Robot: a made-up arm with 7 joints.
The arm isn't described. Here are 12 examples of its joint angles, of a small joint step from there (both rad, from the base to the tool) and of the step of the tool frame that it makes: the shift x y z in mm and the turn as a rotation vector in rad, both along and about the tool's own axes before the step.
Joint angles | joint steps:
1: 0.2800 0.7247 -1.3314 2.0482 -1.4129 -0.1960 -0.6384 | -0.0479 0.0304 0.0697 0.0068 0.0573 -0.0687 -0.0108
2: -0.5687 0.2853 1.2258 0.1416 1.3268 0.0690 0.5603 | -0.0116 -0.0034 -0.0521 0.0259 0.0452 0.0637 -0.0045
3: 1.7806 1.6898 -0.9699 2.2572 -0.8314 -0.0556 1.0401 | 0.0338 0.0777 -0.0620 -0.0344 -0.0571 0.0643 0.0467
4: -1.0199 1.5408 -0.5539 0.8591 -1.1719 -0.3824 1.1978 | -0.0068 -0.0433 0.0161 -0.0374 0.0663 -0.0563 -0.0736
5: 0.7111 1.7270 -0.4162 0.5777 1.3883 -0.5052 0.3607 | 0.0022 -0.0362 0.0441 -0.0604 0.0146 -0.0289 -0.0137
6: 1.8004 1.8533 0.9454 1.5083 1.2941 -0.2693 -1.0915 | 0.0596 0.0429 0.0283 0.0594 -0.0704 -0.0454 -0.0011
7: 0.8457 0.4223 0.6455 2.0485 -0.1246 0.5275 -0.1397 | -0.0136 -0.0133 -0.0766 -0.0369 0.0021 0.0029 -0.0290
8: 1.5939 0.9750 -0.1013 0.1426 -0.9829 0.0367 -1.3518 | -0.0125 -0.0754 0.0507 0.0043 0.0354 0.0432 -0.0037
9: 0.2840 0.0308 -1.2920 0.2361 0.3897 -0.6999 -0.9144 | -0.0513 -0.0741 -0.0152 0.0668 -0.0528 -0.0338 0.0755
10: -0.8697 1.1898 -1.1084 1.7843 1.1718 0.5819 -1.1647 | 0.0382 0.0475 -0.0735 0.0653 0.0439 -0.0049 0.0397
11: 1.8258 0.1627 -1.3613 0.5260 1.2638 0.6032 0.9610 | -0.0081 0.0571 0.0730 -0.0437 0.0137 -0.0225 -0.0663
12: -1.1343 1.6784 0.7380 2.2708 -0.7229 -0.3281 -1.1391 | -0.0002 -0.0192 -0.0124 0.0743 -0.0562 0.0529 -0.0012
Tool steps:
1: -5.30 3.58 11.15 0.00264 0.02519 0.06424
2: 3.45 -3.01 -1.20 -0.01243 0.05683 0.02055
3: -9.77 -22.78 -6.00 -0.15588 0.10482 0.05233
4: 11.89 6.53 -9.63 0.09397 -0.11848 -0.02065
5: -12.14 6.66 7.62 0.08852 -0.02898 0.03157
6: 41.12 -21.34 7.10 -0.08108 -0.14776 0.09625
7: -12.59 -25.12 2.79 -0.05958 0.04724 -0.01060
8: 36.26 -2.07 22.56 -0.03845 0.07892 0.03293
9: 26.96 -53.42 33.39 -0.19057 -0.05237 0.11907
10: -5.96 3.17 14.46 -0.08696 0.00686 -0.02561
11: -7.22 20.88 43.04 0.11522 -0.11553 0.04809
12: 18.71 2.21 -11.66 0.03043 -0.04018 -0.02743
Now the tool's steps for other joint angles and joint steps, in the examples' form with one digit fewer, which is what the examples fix.
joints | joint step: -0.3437 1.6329 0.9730 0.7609 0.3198 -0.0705 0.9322 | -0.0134 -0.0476 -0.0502 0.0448 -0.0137 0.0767 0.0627
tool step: -13.8 -22.2 -14.1 -0.1276 0.0819 0.0534
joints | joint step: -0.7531 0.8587 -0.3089 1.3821 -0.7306 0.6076 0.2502 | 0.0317 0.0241 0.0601 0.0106 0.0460 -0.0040 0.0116
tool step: -13.4 34.0 -3.3 0.0373 0.0155 0.0806
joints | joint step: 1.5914 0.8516 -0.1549 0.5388 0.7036 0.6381 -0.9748 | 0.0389 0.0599 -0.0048 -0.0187 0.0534 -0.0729 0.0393
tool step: 22.2 28.3 -14.3 -0.0205 -0.0130 0.1316
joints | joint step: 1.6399 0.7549 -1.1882 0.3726 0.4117 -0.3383 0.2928 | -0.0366 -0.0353 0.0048 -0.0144 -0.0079 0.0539 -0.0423
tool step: -2.5 -24.2 -8.3 -0.0022 0.0608 0.0180
